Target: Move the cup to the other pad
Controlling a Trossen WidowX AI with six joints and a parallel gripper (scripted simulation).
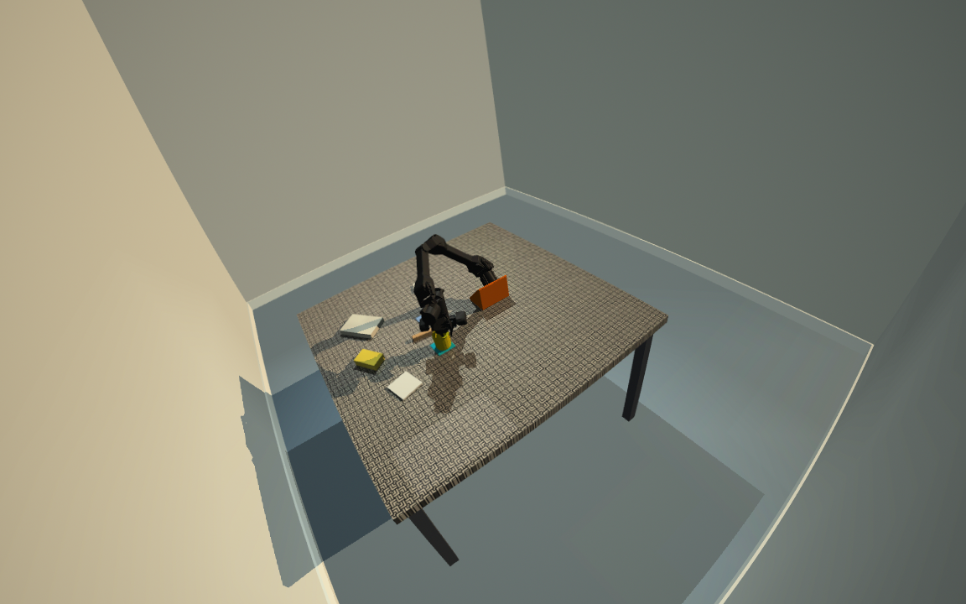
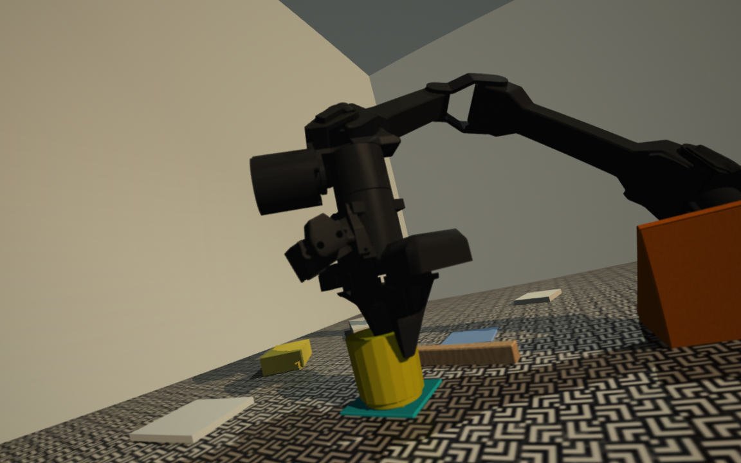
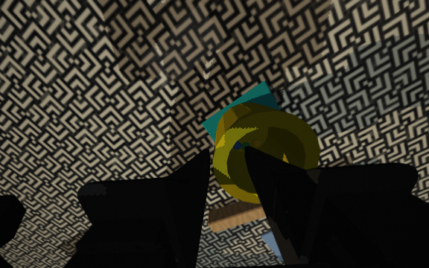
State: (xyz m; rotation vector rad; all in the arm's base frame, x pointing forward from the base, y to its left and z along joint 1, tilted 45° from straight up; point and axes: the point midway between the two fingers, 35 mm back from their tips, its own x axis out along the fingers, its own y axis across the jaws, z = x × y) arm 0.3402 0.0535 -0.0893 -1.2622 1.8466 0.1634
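The yellow cup is 20 mm ahead of my gripper tip, 10 mm to the right of it and 10 mm below it. Round my gripper tip: cyan pad: 20 mm ahead, 20 mm to the right, 60 mm below; blue marble: 20 mm to the right, 30 mm below; wooden bar: 120 mm to the right, 50 mm below.
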